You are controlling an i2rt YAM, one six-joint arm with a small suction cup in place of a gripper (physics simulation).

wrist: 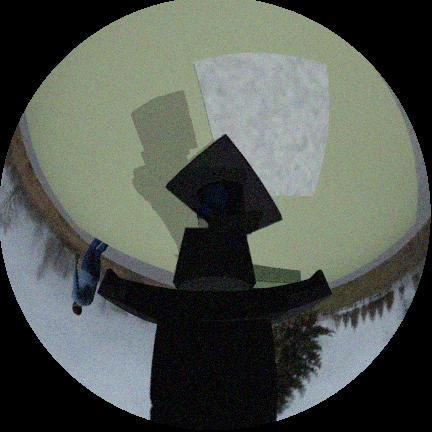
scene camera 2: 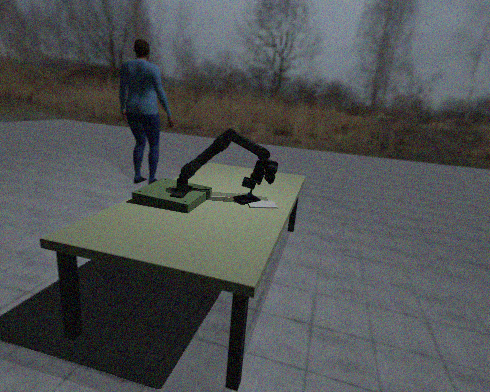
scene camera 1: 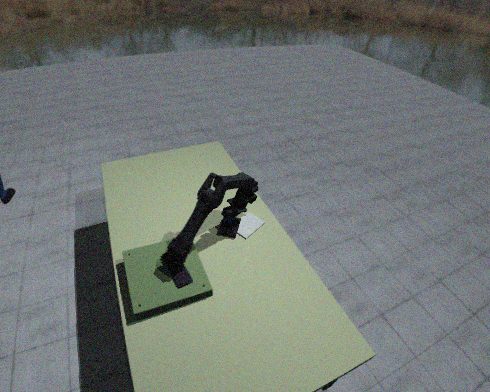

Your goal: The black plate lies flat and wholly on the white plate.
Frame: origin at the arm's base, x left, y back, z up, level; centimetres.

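Where they show: end effector, tool point: (wrist: 214,192) (scene camera 2: 248,198) (scene camera 1: 229,223); arm's base, origin of the base link: (scene camera 2: 181,191) (scene camera 1: 176,268).
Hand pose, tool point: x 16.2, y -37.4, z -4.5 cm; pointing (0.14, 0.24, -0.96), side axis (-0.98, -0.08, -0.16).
Things, the pixels of their top centre, and the offset from my tool point. Level surfaces: height alone.
- black plate, middle of its top: (wrist: 228,206) (scene camera 1: 229,224) (scene camera 2: 247,197) dz +1.2, dx -2.0, dy +0.8 cm
- white plate, middle of its top: (wrist: 273,131) (scene camera 1: 247,224) (scene camera 2: 261,203) dz -0.7, dx -5.1, dy -8.8 cm
- pale green table, its level: dz -1.3 cm
The black plate (scene camera 1: 228,232) (scene camera 2: 245,200) (wrist: 225,160) is a thin dark square under my suction cup (scene camera 1: 230,221) (scene camera 2: 251,193) (wrist: 216,196), which is shut on its upper face. It looks roughly level; the gap under it is too small to judge. The white plate (scene camera 1: 251,225) (scene camera 2: 263,204) (wrist: 280,115) is a pale, mottled square lying flat on the table, turned differently. In the wrist view the black plate's upper right edge covers the white plate's lower left corner, while most of the black plate lies outside it. Whether they touch cannot be told.
The pale green table (scene camera 1: 280,300) (scene camera 2: 165,235) (wrist: 110,65) carries a thick green base block (scene camera 1: 145,295) (scene camera 2: 160,197) (wrist: 280,274) under the arm. The white plate is near the table's long edge. The arm's shadow lies beside the plates. A person (scene camera 2: 142,90) (wrist: 87,280) stands beyond the table.
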